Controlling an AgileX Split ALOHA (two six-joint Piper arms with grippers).
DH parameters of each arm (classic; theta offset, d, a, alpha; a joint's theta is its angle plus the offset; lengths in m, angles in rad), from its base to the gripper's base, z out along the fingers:
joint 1: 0 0.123 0 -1.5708
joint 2: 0.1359 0 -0.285 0
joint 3: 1.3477 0 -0.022 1.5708
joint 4: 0 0.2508 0 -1.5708
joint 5: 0 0 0.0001 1.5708
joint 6: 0 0.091 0 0
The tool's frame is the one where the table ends.
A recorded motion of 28 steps. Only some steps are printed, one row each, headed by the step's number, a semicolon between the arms.
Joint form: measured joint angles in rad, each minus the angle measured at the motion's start. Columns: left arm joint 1, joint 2, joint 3, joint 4, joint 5, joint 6; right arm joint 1, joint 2, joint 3, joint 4, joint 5, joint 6.
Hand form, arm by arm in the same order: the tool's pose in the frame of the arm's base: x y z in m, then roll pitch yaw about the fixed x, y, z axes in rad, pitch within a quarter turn. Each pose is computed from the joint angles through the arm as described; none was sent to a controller.
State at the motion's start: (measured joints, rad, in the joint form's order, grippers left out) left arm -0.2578 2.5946 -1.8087 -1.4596 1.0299 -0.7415; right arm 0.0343 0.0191 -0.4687 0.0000 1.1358 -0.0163
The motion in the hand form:
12: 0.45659 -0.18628 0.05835 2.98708 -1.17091 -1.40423; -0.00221 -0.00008 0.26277 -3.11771 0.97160 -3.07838
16: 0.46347 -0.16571 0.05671 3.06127 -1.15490 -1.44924; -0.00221 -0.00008 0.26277 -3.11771 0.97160 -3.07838
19: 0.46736 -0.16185 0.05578 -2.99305 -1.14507 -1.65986; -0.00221 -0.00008 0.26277 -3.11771 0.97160 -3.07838
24: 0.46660 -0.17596 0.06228 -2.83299 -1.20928 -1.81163; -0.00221 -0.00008 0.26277 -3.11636 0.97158 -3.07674
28: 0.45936 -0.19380 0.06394 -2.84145 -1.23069 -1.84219; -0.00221 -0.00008 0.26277 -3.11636 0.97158 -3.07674
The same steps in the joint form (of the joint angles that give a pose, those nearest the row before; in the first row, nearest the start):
12: 0.0375 0.0000 -0.0043 0.0722 0.1289 -0.2823; 0.0000 0.0000 0.0000 0.0000 0.0000 0.0000
16: 0.0808 0.0000 -0.0043 0.0946 0.1240 -0.2585; 0.0000 0.0000 0.0000 0.0000 0.0000 0.0000
19: 0.0882 0.0009 -0.0043 0.0814 0.0958 -0.1629; 0.0000 0.0000 0.0000 0.0000 0.0000 0.0000
24: 0.0630 0.0009 -0.0043 -0.0112 0.1104 -0.0909; 0.0001 0.0000 0.0000 0.0000 0.0000 -0.0009
28: 0.0258 0.0009 -0.0043 -0.0257 0.1253 -0.0935; 0.0001 0.0000 0.0000 0.0000 0.0000 -0.0009

